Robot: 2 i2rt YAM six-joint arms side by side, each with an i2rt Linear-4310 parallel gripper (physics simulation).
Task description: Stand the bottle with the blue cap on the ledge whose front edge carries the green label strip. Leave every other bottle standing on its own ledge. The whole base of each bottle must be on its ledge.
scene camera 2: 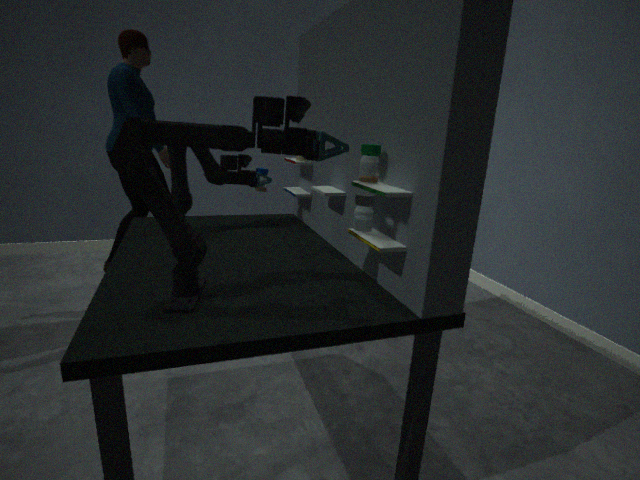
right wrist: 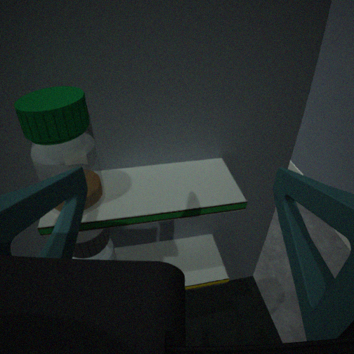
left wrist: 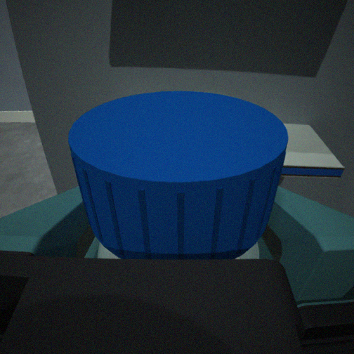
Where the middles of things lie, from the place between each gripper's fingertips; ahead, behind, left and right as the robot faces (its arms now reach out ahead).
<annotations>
The blue-capped bottle (left wrist: 167, 174) lies 4 cm behind my left hand. The rest, counted from my left hand: green-capped bottle (right wrist: 54, 119) (8 cm ahead, 78 cm to the right, 15 cm above); grey-capped bottle (right wrist: 91, 244) (8 cm ahead, 78 cm to the right, 1 cm above); blue-strip ledge (left wrist: 304, 148) (11 cm ahead, 5 cm to the right, 5 cm below).
I see my right gripper 12 cm short of the green-capped bottle, 8 cm to the right of it and 5 cm above it. Round my right hand: green-strip ledge (right wrist: 152, 189): 12 cm ahead, 10 cm below, 1 cm to the left; grey-capped bottle: 19 cm below, 11 cm ahead, 8 cm to the left; yellow-strip ledge (right wrist: 198, 258): 24 cm below, 12 cm ahead, 1 cm to the left.
</annotations>
